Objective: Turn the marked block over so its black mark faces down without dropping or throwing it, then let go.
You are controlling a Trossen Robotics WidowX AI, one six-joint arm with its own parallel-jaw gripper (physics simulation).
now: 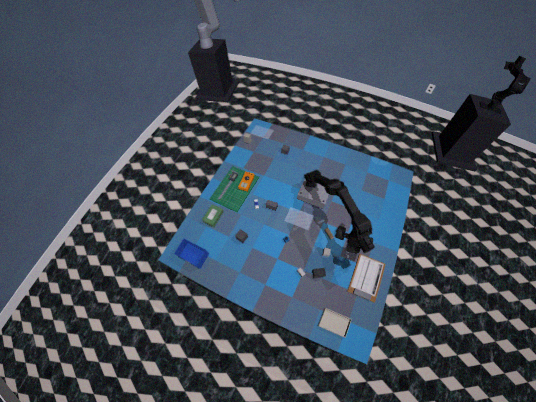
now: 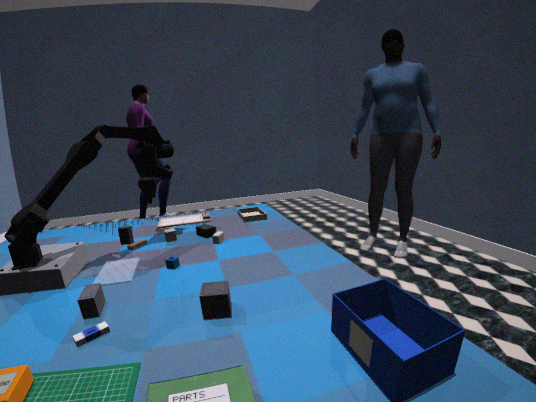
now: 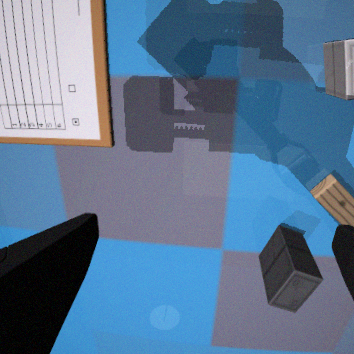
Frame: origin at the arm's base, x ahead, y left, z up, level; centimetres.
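Seen in the pictures: gripper, fingertip midpoint: (image 2: 152, 200) (image 3: 216, 231); arm's base, origin of the base link: (image 1: 311, 182) (image 2: 28, 263).
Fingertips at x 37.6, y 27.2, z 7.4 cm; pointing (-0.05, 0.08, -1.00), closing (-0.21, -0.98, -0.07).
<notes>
Pixels of each thing's top centre, then the offset from my fingertips to it.
- dark upright block, middle of its top: (image 3: 294, 292) (image 2: 124, 227) dx -11.7, dy -4.8, dz -7.4 cm
- wooden piece, middle of its top: (image 3: 349, 213) (image 2: 136, 242) (image 1: 329, 233) dx -8.0, dy -10.7, dz -12.2 cm
- light grey block, middle of its top: (image 2: 169, 230) (image 1: 327, 251) dx +4.1, dy -10.7, dz -9.8 cm
- small whitish block, middle of its top: (image 2: 217, 233) (image 1: 301, 271) dx +18.7, dy -22.8, dz -10.6 cm
- clipboard, middle of its top: (image 2: 183, 216) (image 1: 368, 276) dx +13.5, dy +14.7, dz -11.8 cm
- beige tray, middle of its top: (image 2: 251, 211) (image 1: 335, 322) dx +41.2, dy +0.0, dz -11.1 cm
- small blue cube, middle of its top: (image 2: 171, 258) (image 1: 286, 238) dx +1.3, dy -35.1, dz -10.9 cm
- blue bin, middle of its top: (image 2: 392, 310) (image 1: 189, 251) dx +24.1, dy -86.3, dz -6.1 cm
No black mark can be made out on any block, so I cannot tell which is the marked one. A dark upright block (image 1: 341, 232) (image 2: 125, 235) (image 3: 290, 270) stands beside a wooden piece (image 1: 328, 233) (image 2: 137, 244) (image 3: 335, 197). A light grey block (image 1: 326, 251) (image 2: 170, 234) (image 3: 340, 69) stands nearby. A dark block (image 1: 319, 273) (image 2: 205, 230) lies next to a small whitish block (image 1: 300, 272) (image 2: 218, 237). My gripper (image 2: 149, 194) (image 3: 216, 231) is open and empty, pointing down high above the mat. The upright block shows between the fingers, near the right one, well below them.
A clipboard (image 1: 367, 275) (image 2: 182, 220) (image 3: 45, 60) lies beside the gripper's area. A beige tray (image 1: 335, 322) (image 2: 252, 215), a small blue cube (image 1: 286, 239) (image 2: 172, 262), another dark block (image 1: 241, 236) (image 2: 215, 300) and a blue bin (image 1: 191, 253) (image 2: 400, 345) stand farther off.
</notes>
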